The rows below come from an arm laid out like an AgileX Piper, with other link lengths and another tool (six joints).
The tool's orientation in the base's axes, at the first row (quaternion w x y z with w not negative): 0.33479, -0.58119, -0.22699, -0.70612
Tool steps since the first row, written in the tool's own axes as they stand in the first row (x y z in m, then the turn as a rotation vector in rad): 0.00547, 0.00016, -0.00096, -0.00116, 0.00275, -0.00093; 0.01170, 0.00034, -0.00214, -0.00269, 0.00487, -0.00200; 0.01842, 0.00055, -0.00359, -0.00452, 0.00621, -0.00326; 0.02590, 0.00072, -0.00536, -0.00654, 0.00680, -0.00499; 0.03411, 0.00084, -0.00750, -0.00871, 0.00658, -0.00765; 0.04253, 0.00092, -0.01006, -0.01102, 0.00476, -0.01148; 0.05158, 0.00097, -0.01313, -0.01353, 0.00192, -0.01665; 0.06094, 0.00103, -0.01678, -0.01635, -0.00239, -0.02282; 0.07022, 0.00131, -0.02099, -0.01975, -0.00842, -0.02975; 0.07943, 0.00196, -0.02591, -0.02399, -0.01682, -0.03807; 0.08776, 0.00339, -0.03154, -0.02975, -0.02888, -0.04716; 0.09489, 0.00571, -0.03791, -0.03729, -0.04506, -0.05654
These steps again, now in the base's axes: -0.00107, -0.00193, 0.00510, 0.00152, -0.00227, -0.00152; -0.00235, -0.00419, 0.01088, 0.00252, -0.00413, -0.00339; -0.00384, -0.00677, 0.01709, 0.00285, -0.00555, -0.00554; -0.00565, -0.00970, 0.02396, 0.00233, -0.00675, -0.00793; -0.00782, -0.01302, 0.03146, 0.00060, -0.00804, -0.01062; -0.01031, -0.01665, 0.03908, -0.00307, -0.00905, -0.01359; -0.01324, -0.02075, 0.04720, -0.00836, -0.01028, -0.01698; -0.01657, -0.02534, 0.05550, -0.01538, -0.01117, -0.02079; -0.02011, -0.03045, 0.06357, -0.02412, -0.01132, -0.02522; -0.02385, -0.03630, 0.07140, -0.03545, -0.01069, -0.03061; -0.02740, -0.04300, 0.07816, -0.04983, -0.00782, -0.03740; -0.03066, -0.05057, 0.08352, -0.06727, -0.00202, -0.04570
